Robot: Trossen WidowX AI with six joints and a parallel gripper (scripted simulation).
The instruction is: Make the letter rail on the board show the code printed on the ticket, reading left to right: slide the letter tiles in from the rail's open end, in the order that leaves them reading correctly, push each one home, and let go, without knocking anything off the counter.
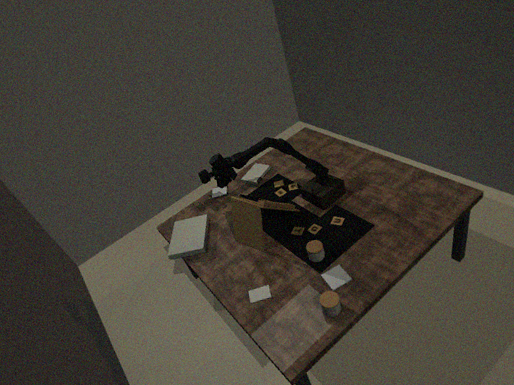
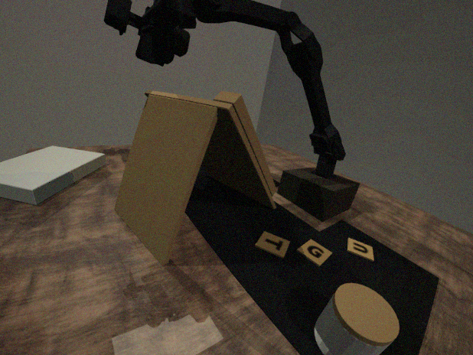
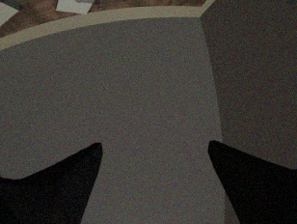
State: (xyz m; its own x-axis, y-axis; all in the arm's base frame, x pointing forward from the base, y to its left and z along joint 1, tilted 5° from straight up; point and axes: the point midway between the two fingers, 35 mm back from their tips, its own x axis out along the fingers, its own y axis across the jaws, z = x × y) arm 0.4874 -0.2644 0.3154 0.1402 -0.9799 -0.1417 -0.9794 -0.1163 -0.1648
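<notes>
Now: the tan tile marked g 230 mm behind my gripper tip, 480 mm to the left of it and 370 mm below it. Also, from my gripper tip: white ticket: 180 mm behind, 170 mm to the left, 280 mm below; white box: 240 mm ahead, 70 mm to the right, 350 mm below; black mat: 290 mm behind, 320 mm to the left, 370 mm below.
</notes>
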